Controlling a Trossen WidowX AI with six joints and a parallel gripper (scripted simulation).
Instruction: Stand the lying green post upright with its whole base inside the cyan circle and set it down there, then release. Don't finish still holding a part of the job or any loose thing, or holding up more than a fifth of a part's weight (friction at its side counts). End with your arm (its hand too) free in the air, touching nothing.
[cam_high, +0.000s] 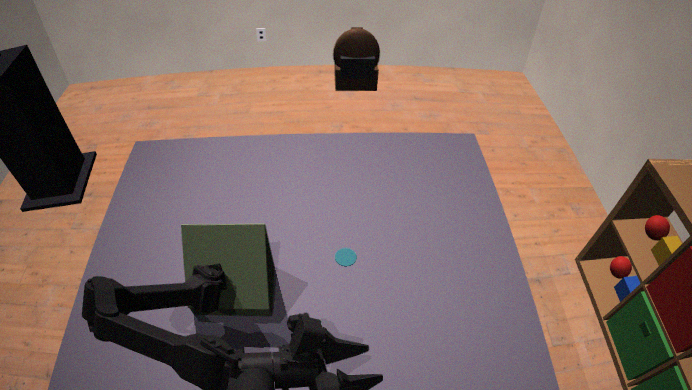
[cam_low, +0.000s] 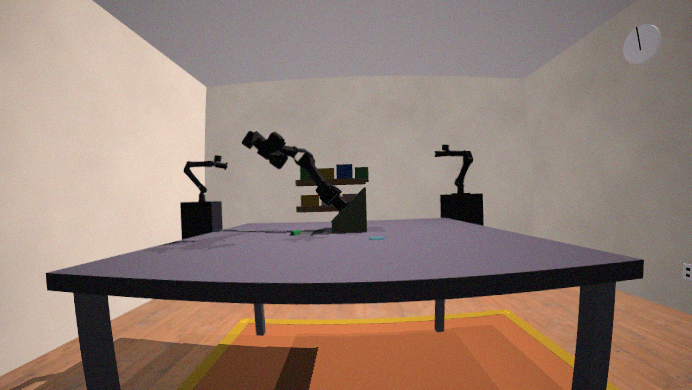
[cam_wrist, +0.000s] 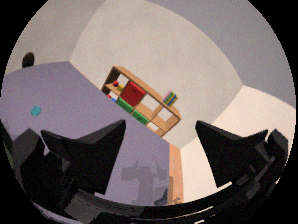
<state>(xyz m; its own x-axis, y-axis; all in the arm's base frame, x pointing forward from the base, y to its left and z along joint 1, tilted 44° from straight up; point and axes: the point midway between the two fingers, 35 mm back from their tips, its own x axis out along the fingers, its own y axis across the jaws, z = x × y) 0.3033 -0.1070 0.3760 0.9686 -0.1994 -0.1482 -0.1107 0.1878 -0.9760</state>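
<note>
My gripper is now 130 mm past the green post, 110 mm to the right of it and 330 mm above it. Round my hand: cyan circle: 80 mm ahead, 410 mm to the left, 340 mm below.
</note>
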